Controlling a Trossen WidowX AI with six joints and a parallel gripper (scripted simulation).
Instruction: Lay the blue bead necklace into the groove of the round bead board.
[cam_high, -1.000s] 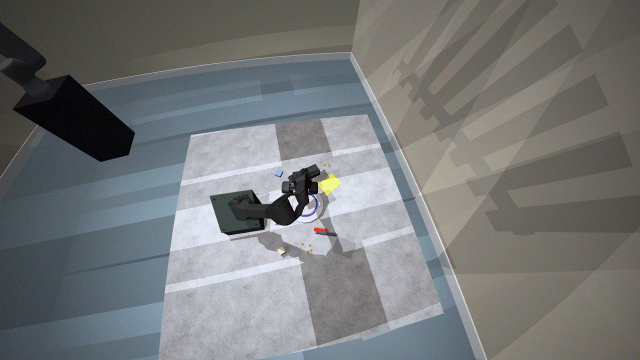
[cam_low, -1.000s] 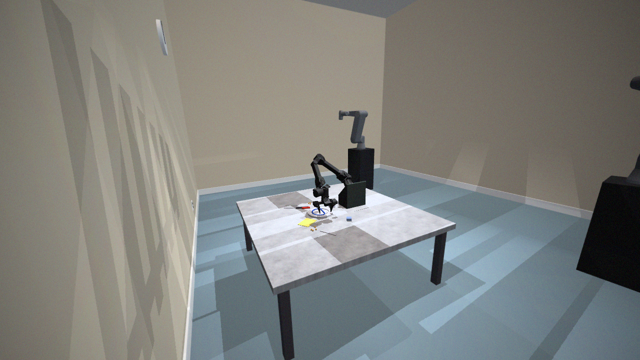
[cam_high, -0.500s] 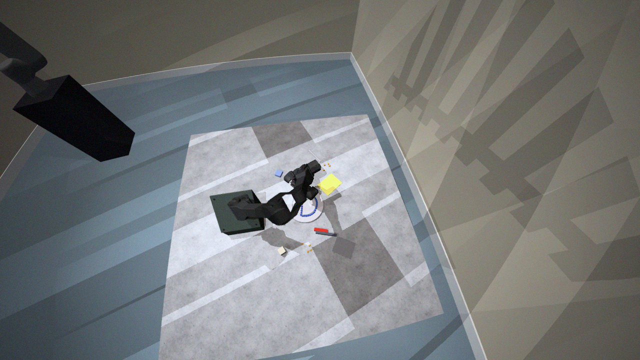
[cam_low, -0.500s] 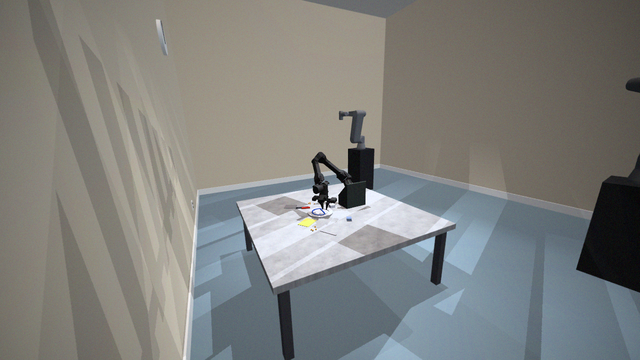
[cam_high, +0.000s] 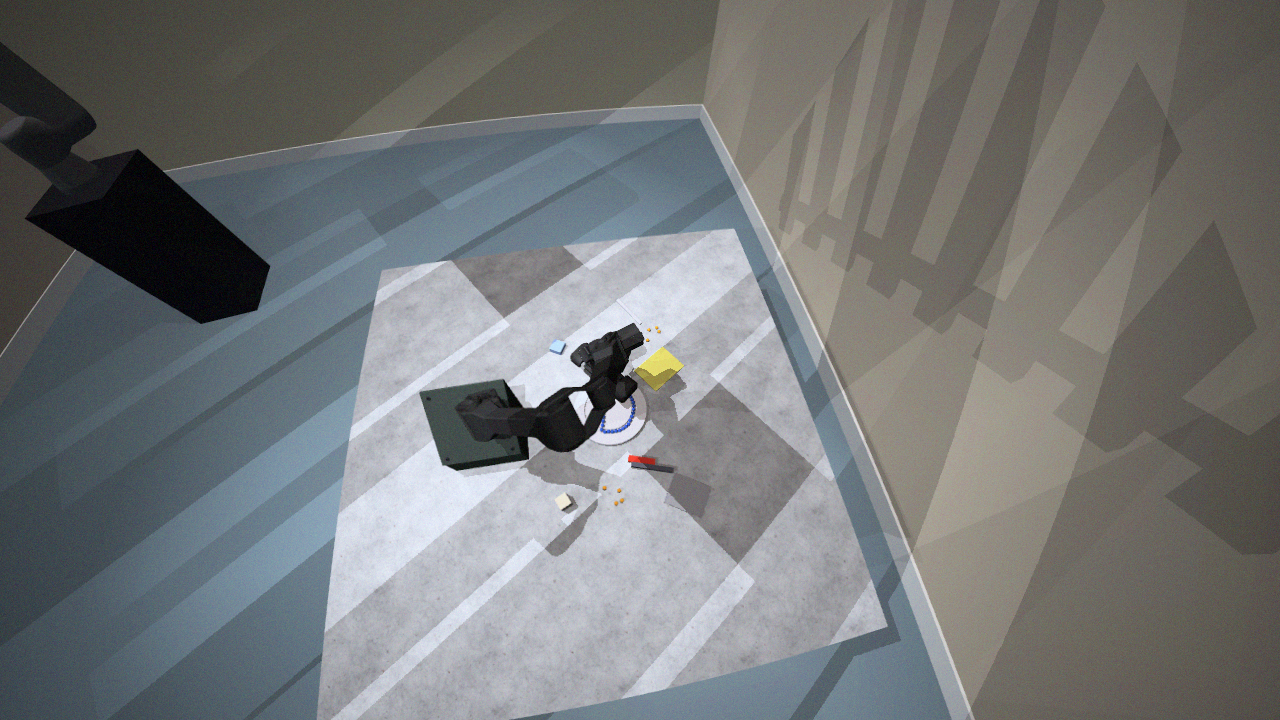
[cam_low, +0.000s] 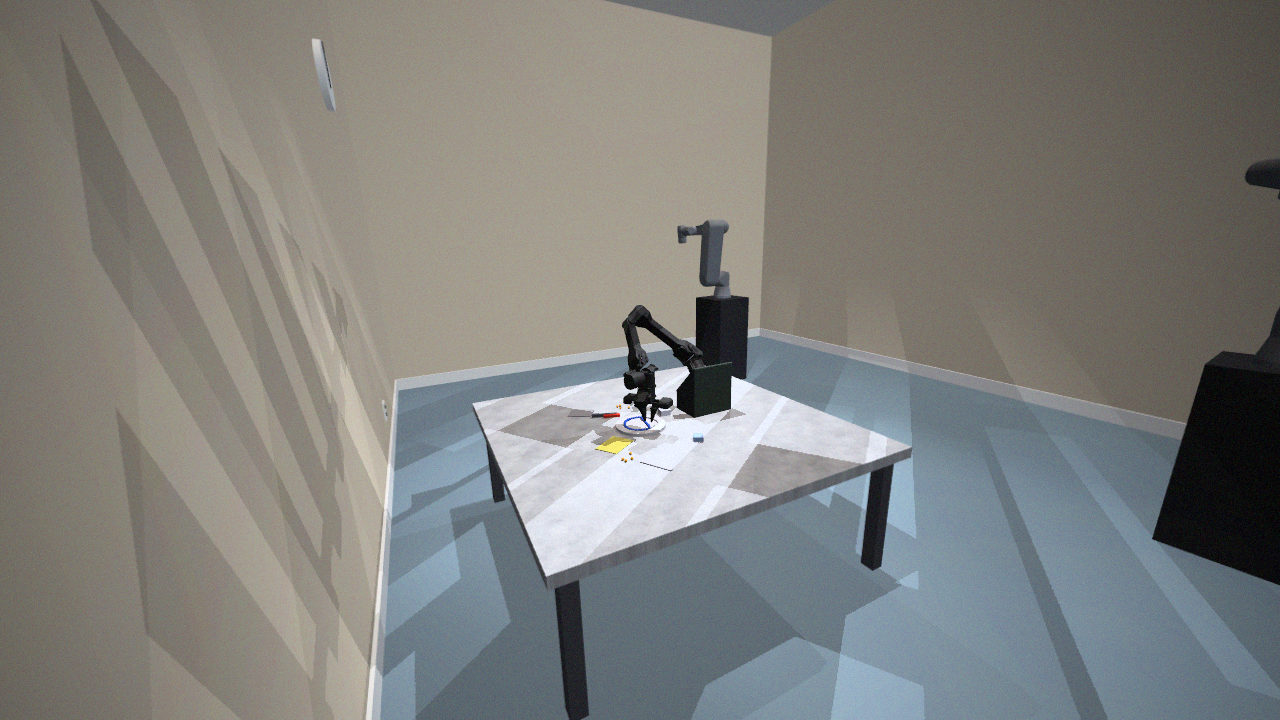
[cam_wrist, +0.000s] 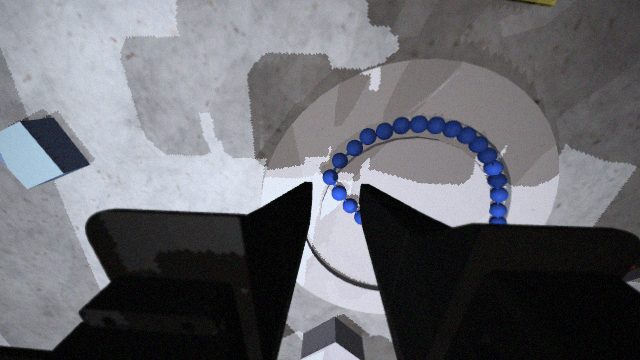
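Now: the round white bead board 60 mm to the right of my gripper tip and 30 mm below it. From my gripper tip the other things lie so: blue block (170 mm to the left, 110 mm behind, 30 mm below); yellow sheet (170 mm ahead, 40 mm below, 30 mm to the left); grey tool (230 mm to the right, 50 mm ahead, 40 mm below).
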